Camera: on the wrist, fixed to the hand. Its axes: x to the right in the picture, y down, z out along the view.
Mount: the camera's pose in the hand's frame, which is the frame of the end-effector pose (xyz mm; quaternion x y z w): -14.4 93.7 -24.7 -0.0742 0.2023 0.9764 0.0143
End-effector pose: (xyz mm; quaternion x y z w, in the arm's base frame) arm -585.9 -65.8 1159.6 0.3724 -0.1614 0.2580 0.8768
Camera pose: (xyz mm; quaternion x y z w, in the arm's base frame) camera -649.0 2.8 1189.6 0.2695 0.2077 -0.9231 0.1791
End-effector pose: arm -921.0 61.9 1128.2 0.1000 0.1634 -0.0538 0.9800
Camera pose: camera -929.2 159.5 1126.8 0.0991 0.1069 0.9885 0.0409
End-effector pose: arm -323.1 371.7 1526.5 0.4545 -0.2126 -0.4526 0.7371
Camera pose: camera -268.0 412.5 1596.5 -0.1642 -0.2641 0.7894 0.5292
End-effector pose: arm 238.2 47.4 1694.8 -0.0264 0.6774 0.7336 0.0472
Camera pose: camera 242.1 15.0 1787.2 -0.5091 0.0094 -0.1015 0.8546
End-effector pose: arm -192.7 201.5 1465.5 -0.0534 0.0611 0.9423 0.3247
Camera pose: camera -237.9 115.8 1450.7 0.1558 -0.0488 -0.3243 0.9318
